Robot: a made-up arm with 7 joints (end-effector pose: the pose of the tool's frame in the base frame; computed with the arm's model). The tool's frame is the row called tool.
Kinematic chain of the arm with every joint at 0, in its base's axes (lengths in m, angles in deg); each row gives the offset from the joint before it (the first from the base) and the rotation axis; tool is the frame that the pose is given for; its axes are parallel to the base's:
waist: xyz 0 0 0 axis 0 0.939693 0.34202
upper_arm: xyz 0 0 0 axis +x
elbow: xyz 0 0 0 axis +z
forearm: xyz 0.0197 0 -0.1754 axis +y
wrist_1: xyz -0.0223 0 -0.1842 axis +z
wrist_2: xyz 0 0 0 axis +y
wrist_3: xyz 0 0 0 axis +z
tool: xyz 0 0 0
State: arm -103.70 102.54 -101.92 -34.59 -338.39 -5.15 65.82
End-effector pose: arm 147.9 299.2 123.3 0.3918 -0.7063 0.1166 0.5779
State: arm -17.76 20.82 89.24 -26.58 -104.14 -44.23 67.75
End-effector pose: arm 107.5 195.4 -282.1 0.0425 -0.5519 0.2293 0.8006
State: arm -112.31 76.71 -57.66 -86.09 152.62 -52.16 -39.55
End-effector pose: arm 197.7 9.4 214.0 -0.2664 -0.9422 0.1295 0.1565
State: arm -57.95 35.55 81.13 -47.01 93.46 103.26 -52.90
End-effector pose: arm 239.2 247.0 -42.5 -0.5012 -0.7733 -0.1528 0.3569
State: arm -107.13 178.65 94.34 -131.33 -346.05 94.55 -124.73
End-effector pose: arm -118.8 -109.4 -93.4 0.6184 0.1694 0.7669 0.0288
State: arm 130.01 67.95 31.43 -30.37 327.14 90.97 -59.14
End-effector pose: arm -200.9 249.9 159.4 0.0575 -0.9746 0.0137 0.2161
